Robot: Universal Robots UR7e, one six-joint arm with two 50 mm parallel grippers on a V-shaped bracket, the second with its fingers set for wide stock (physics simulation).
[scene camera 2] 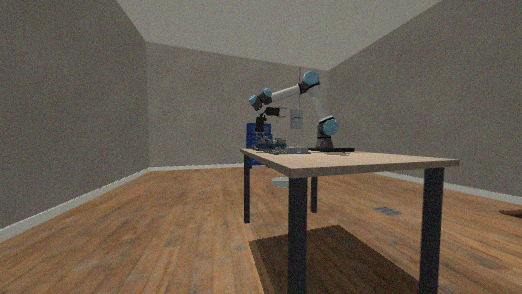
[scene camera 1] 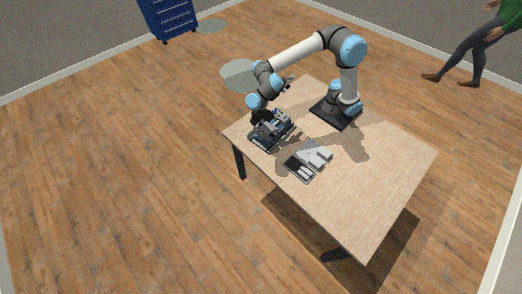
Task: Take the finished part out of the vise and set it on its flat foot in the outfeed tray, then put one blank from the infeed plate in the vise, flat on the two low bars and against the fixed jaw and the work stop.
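Frame: origin at the arm's base, x left, y back, z up, level; millimetres.
Seen in the pictures: hand, tool point: (scene camera 2: 259,137) (scene camera 1: 257,126); arm's base, link origin: (scene camera 2: 324,148) (scene camera 1: 331,108).
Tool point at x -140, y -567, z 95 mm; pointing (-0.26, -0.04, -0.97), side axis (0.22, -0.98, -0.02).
Offsets run from my tool point to a thing's top centre. "spot": to the spot under its first point. Level surfaces: height alone.
The vise @[dx +28, dy +100, dz -19 mm] (scene camera 1: 272,134) (scene camera 2: 272,144) stands near the table's left corner in scene camera 1. Whether a part sits between its jaws is too small to tell. My downward gripper (scene camera 1: 256,125) (scene camera 2: 260,134) is low over the vise's outer end; its fingertips are hidden or blurred, so its opening cannot be told. The second gripper (scene camera 1: 289,84) (scene camera 2: 283,112) points sideways above the vise, its fingers apart and nothing seen between them. The infeed plate @[dx +324, dy +192, dz -110 mm] (scene camera 1: 304,150) is light grey and carries grey blanks @[dx +383, dy +147, dz -74 mm] (scene camera 1: 317,161). The dark outfeed tray (scene camera 1: 294,163) beside it holds small light pieces @[dx +386, dy +53, dz -77 mm] (scene camera 1: 305,172).
The robot's base plate (scene camera 1: 325,116) (scene camera 2: 345,149) stands on the table @[dz -118 mm] (scene camera 1: 360,200) (scene camera 2: 350,161), behind the infeed plate. Blue pins or fittings @[spot: dx -16, dy +168, dz -9 mm] (scene camera 1: 276,112) rise at the vise's back end. A blue cabinet (scene camera 1: 172,17) (scene camera 2: 251,131) and a person (scene camera 1: 477,47) are away from the table.
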